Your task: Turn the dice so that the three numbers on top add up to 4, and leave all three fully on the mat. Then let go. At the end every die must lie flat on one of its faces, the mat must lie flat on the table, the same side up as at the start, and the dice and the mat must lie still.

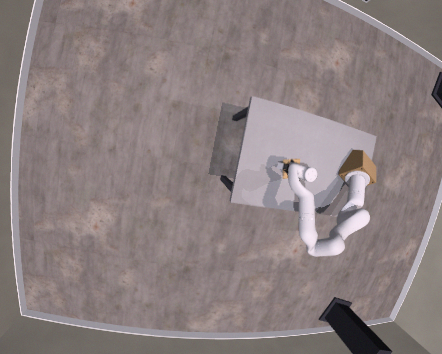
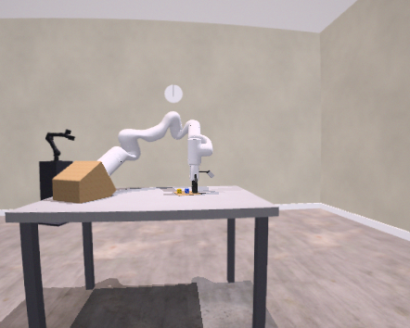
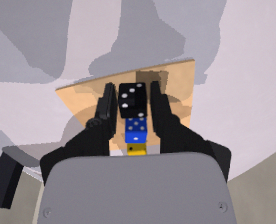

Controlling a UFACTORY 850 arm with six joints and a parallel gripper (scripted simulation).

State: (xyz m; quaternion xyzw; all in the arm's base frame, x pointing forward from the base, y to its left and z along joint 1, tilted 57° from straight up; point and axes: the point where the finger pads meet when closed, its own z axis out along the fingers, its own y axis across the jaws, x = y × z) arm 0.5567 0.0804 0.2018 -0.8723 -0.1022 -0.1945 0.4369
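My hand is 10 mm above the black die. Round my hand: yellow die: 90 mm behind, 30 mm to the right, 10 mm below; tan mat: 50 mm behind, 20 mm to the right, 20 mm below; blue die: 50 mm behind, 20 mm to the right, 10 mm below.
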